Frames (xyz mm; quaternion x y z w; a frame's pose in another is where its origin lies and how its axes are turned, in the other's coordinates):
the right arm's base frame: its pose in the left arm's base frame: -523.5 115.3 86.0 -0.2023 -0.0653 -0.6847 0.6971
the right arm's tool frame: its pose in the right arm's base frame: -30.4 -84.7 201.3 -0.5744 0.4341 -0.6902 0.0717
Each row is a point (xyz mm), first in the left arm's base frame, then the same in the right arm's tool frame.
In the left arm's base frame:
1: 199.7 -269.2 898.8
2: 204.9 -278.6 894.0
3: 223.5 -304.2 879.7
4: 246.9 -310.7 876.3
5: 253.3 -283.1 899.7
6: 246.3 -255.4 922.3
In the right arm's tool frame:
1: -237.8 -1046.4 267.4
2: -248.9 -1048.4 270.6
3: -282.1 -1056.4 276.9
4: -299.1 -1072.6 269.8
5: -270.5 -1089.0 253.7
6: -236.0 -1094.8 243.5

